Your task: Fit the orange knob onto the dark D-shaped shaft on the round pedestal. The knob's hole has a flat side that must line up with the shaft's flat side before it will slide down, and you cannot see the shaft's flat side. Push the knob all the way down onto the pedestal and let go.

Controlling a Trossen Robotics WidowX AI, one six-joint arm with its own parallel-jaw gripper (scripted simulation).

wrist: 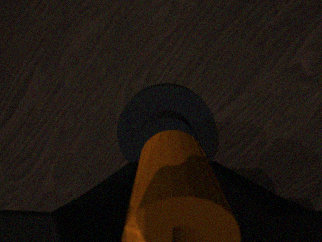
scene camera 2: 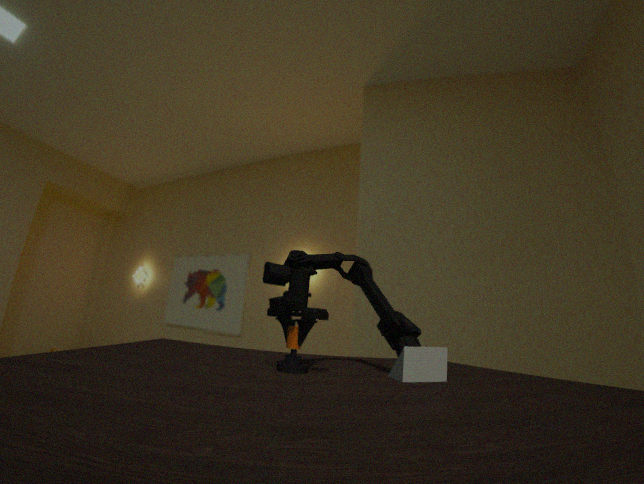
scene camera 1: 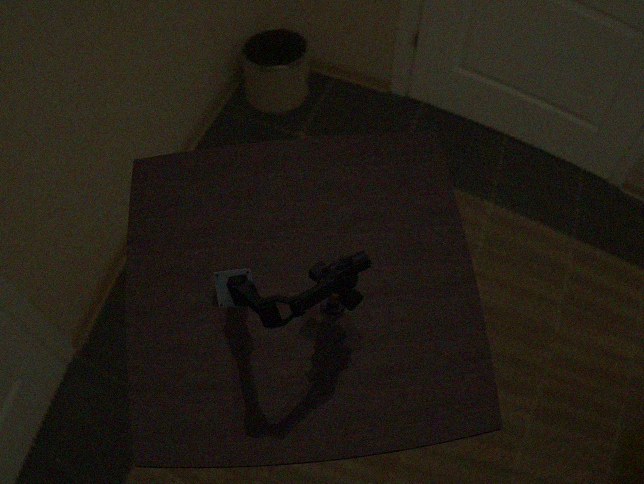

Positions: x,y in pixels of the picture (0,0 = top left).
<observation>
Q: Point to a pedestal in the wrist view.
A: At 166,106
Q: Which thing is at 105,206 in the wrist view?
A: My gripper.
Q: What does my gripper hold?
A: An orange knob.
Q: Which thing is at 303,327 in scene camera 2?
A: My gripper.
</observation>
